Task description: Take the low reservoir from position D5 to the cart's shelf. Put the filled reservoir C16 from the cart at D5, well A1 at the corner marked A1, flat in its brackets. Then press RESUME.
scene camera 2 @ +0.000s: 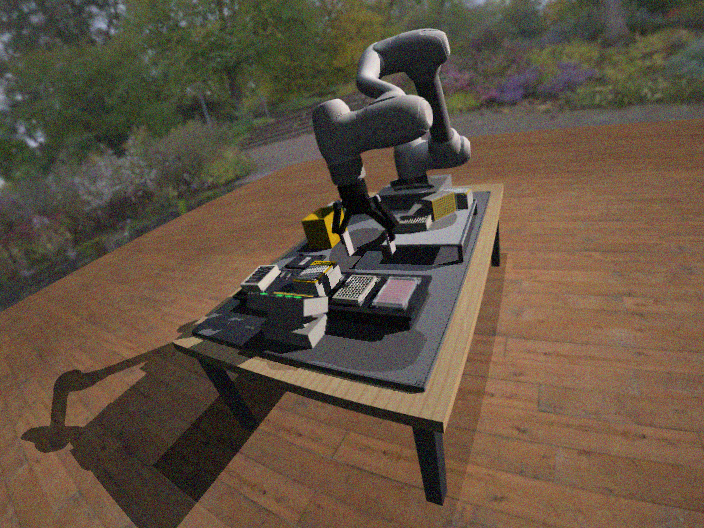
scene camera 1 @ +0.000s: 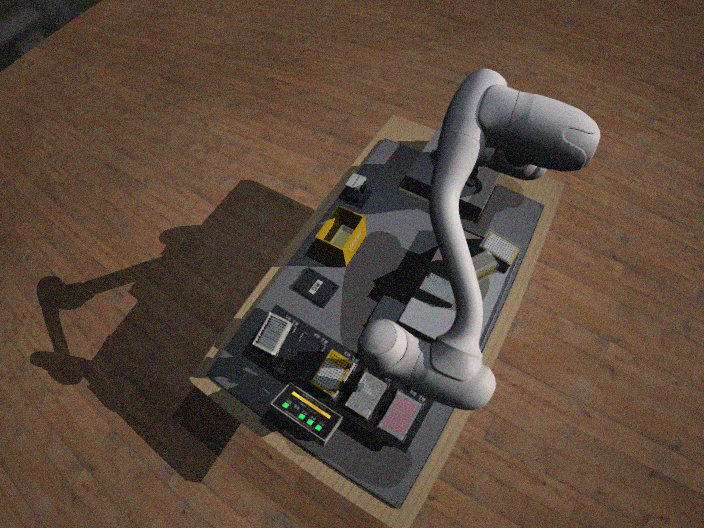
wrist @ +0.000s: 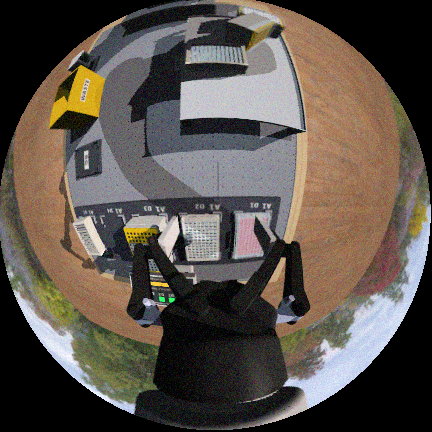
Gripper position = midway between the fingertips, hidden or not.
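Observation:
You'd see my gripper [scene camera 2: 371, 253] open and holding nothing, and the wrist view has the gripper [wrist: 216, 223] as well. There's a yellow waste bin [wrist: 77, 99], and there's a dark block marked RG [wrist: 87, 157]. A grey cart shelf [scene camera 1: 433, 318] is visible too, and the wrist view also shows the shelf [wrist: 268, 90].

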